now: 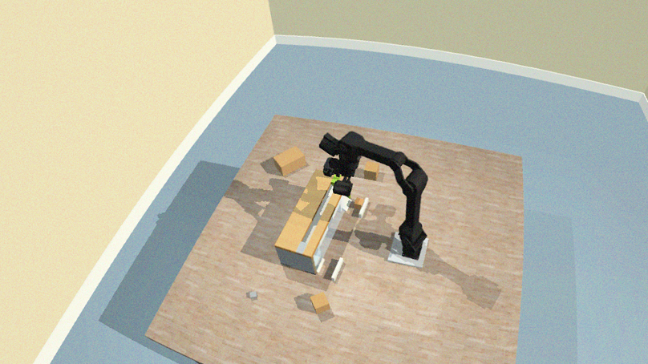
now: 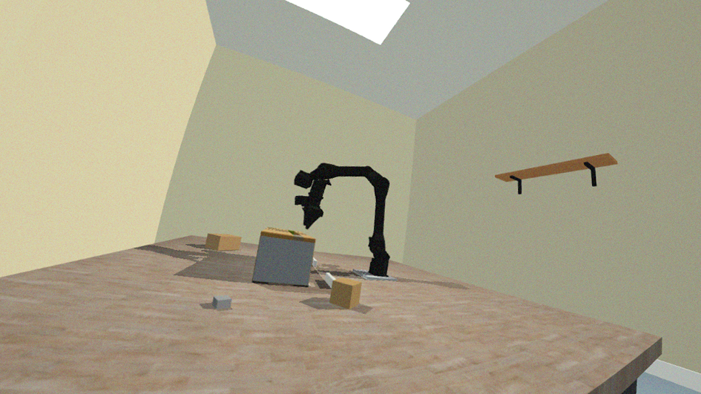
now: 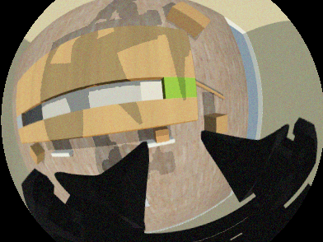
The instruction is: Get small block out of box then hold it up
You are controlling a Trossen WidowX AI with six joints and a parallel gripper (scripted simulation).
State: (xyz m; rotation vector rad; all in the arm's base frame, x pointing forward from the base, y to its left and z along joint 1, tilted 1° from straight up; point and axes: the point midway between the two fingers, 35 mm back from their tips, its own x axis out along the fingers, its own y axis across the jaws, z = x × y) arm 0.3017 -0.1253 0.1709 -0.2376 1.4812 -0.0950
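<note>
Right now the brown block is 140 mm below my gripper tip, 40 mm behind it and 20 mm to the right of it. The rest, counted from my gripper tip: clear-fronted box (140 mm to the left, 90 mm below, 40 mm ahead); then grey block (500 mm to the left, 190 mm ahead, 150 mm below).
</note>
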